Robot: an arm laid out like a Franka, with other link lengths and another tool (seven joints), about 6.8 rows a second.
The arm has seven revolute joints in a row. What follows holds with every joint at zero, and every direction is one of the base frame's.
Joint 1 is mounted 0.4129 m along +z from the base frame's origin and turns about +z.
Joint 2 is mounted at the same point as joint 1 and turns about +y.
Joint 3 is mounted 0.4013 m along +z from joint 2 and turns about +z.
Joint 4 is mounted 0.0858 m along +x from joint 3 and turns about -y.
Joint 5 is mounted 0.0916 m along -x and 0.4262 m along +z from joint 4 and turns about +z.
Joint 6 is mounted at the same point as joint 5 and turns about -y.
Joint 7 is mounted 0.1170 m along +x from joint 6 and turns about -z.
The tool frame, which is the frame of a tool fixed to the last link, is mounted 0.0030 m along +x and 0.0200 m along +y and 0.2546 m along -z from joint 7; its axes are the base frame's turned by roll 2.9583, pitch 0.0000 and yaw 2.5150 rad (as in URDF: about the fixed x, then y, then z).
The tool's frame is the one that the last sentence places.
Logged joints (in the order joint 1, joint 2, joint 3, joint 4, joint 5, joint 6, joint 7), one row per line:
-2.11, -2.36, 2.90, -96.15, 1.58, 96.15, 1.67
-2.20, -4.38, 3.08, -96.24, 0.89, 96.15, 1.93
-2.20, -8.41, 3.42, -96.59, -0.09, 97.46, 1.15
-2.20, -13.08, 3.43, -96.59, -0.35, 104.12, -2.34
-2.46, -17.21, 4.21, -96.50, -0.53, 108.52, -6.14
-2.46, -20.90, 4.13, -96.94, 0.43, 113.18, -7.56
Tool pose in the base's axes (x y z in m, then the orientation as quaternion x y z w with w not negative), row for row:
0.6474, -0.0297, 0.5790, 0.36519, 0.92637, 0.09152, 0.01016
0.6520, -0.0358, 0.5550, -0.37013, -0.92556, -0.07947, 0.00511
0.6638, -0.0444, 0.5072, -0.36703, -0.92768, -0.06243, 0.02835
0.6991, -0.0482, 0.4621, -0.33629, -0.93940, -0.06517, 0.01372
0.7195, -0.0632, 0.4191, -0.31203, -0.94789, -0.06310, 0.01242
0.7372, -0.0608, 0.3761, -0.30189, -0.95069, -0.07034, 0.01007
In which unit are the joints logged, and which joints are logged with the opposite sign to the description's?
The joints are logged in degrees. Opposite sign: joint 2, joint 3.
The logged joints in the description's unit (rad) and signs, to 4 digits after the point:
-0.0368, 0.0412, -0.0506, -1.6781, 0.0276, 1.6781, 0.0291
-0.0384, 0.0764, -0.0538, -1.6797, 0.0155, 1.6781, 0.0337
-0.0384, 0.1468, -0.0597, -1.6858, -0.0016, 1.7010, 0.0201
-0.0384, 0.2283, -0.0599, -1.6858, -0.0061, 1.8172, -0.0408
-0.0429, 0.3004, -0.0735, -1.6842, -0.0093, 1.8940, -0.1072
-0.0429, 0.3648, -0.0721, -1.6919, 0.0075, 1.9754, -0.1319

